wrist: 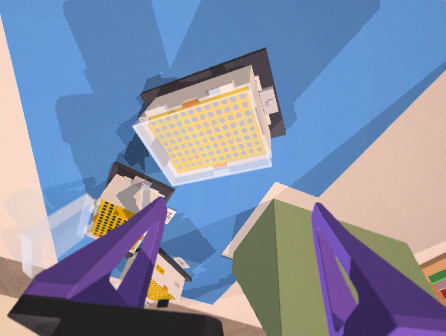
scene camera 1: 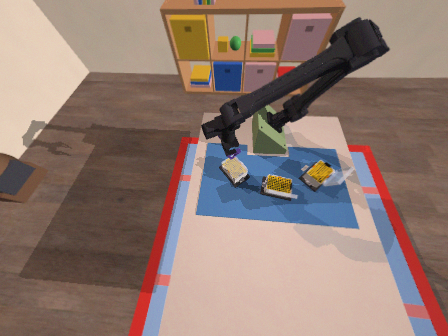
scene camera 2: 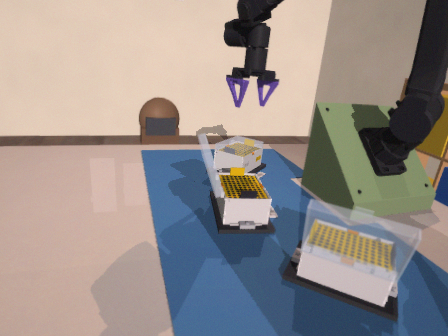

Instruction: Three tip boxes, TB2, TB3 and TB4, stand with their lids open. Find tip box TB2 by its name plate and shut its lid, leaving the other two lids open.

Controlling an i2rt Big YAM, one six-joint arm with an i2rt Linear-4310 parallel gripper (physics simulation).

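Frame: origin at the arm's base, x right, y back, z down, level; metres.
Seen in the pictures: gripper, fingertip midpoint: (wrist: 236, 205) (scene camera 1: 228, 150) (scene camera 2: 250, 106); arm's base at its link origin: (wrist: 321, 318) (scene camera 1: 273, 123) (scene camera 2: 379, 152).
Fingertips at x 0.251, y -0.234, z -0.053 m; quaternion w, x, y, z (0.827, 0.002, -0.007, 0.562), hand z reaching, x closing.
Observation:
Pixels of each thing's top centre, then the offset from my fingertips to it. Level surfaces: height alone.
- middle tip box at its top centre: (wrist: 114, 236) (scene camera 2: 243, 178) (scene camera 1: 280, 183) dy -0.120, dx -0.258, dz +0.094 m
- third tip box at its top centre: (scene camera 2: 352, 236) (wrist: 153, 292) (scene camera 1: 319, 169) dy -0.034, dx -0.469, dz +0.103 m
- blue mat at its surface level: dz +0.169 m
A tip box (scene camera 1: 234, 170) (scene camera 2: 239, 158) (wrist: 207, 132) at the mat's far left in scene camera 1 has its clear lid down over the tips. The middle tip box (scene camera 1: 279, 185) (scene camera 2: 245, 211) (wrist: 105, 220) has its lid (scene camera 2: 207, 159) (wrist: 55, 235) standing open. The third tip box (scene camera 1: 319, 174) (scene camera 2: 342, 272) (wrist: 169, 280), partly behind a finger in the wrist view, has its clear lid (scene camera 1: 340, 176) tilted open. The name plates are too small or hidden to read. My gripper (scene camera 1: 233, 154) (scene camera 2: 250, 105) (wrist: 236, 205) is open and empty, raised above and near the lid-down box.
The boxes stand on a blue mat (scene camera 1: 225, 202) (scene camera 2: 190, 280) (wrist: 325, 150). A green wedge-shaped arm mount (scene camera 1: 267, 137) (scene camera 2: 335, 160) (wrist: 257, 260) stands at the mat's back edge. A shelf unit (scene camera 1: 252, 9) stands behind the table, and a brown chair-like object (scene camera 2: 159, 112) stands beyond it.

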